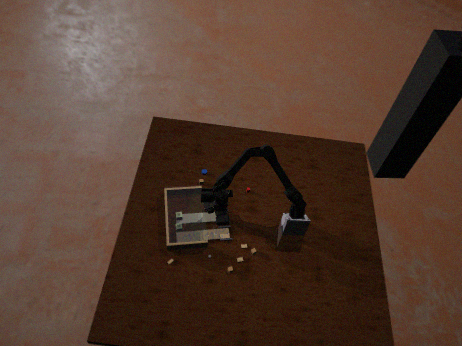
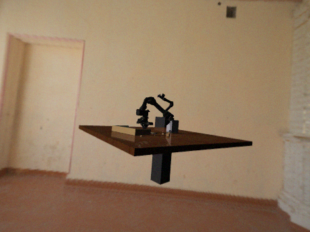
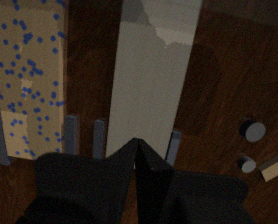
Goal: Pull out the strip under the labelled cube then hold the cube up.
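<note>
The pale strip lies 100 mm ahead of my gripper tip and 10 mm to the left of it. Also, from my gripper tip: red object: 160 mm behind, 160 mm to the right.
</note>
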